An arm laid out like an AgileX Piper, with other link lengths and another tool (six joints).
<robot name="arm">
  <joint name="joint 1" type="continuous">
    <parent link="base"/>
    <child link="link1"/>
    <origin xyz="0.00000 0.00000 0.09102" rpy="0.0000 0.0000 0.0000"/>
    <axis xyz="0 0 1"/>
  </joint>
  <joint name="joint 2" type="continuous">
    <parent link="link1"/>
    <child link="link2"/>
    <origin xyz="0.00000 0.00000 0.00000" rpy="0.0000 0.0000 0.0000"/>
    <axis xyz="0 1 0"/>
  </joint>
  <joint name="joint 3" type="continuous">
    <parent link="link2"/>
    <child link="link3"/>
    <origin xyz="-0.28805 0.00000 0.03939" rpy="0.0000 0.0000 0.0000"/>
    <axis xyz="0 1 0"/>
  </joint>
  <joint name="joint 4" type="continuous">
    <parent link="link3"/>
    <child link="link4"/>
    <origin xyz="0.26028 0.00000 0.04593" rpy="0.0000 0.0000 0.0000"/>
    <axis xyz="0.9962 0 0.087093"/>
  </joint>
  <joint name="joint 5" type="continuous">
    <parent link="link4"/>
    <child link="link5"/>
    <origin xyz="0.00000 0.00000 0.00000" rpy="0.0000 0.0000 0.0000"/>
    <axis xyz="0 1 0"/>
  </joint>
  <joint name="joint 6" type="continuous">
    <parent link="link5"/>
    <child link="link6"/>
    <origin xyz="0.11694 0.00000 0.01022" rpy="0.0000 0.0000 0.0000"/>
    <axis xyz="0.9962 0 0.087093"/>
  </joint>
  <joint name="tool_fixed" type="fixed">
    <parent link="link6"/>
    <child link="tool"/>
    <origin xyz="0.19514 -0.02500 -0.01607" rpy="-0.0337 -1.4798 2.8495"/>
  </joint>
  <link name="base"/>
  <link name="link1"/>
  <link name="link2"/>
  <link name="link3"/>
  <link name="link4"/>
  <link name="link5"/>
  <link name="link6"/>
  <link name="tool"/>
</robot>
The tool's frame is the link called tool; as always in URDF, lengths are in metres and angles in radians. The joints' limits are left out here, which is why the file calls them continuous.
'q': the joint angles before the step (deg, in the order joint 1, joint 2, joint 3, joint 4, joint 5, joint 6). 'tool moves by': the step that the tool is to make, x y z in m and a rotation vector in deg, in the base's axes. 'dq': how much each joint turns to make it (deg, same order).
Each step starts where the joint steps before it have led.
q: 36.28, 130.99, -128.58, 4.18, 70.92, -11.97
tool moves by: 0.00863, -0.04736, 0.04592, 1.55, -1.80, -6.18
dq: -4.33, -7.90, 4.87, -0.51, 0.54, 2.01
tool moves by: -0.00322, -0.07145, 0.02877, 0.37, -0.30, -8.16
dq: -6.31, -9.25, 9.18, -0.63, -0.48, 1.94
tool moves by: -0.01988, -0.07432, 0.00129, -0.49, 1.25, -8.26
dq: -6.85, -8.91, 12.65, -0.55, -2.46, 1.37
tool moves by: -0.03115, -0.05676, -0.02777, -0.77, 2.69, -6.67
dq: -5.68, -6.48, 13.96, -0.32, -4.72, 0.87
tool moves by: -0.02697, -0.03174, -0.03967, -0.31, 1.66, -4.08
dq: -3.51, -3.81, 13.01, -0.04, -7.52, 0.32
